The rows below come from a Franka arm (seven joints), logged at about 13 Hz.
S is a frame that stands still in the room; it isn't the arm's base.
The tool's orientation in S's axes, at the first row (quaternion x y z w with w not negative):
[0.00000 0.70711 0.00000 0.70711]
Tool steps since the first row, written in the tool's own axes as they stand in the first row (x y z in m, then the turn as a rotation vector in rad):
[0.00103 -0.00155 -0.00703 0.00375 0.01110 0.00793]
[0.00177 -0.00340 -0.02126 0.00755 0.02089 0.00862]
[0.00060 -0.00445 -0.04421 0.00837 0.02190 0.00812]
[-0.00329 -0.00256 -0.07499 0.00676 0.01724 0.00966]
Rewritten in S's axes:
[-0.00703 -0.00155 -0.00103 0.00793 0.01110 -0.00375]
[-0.02126 -0.00340 -0.00177 0.00862 0.02089 -0.00755]
[-0.04421 -0.00445 -0.00060 0.00812 0.02190 -0.00837]
[-0.07499 -0.00256 0.00329 0.00966 0.01724 -0.00676]

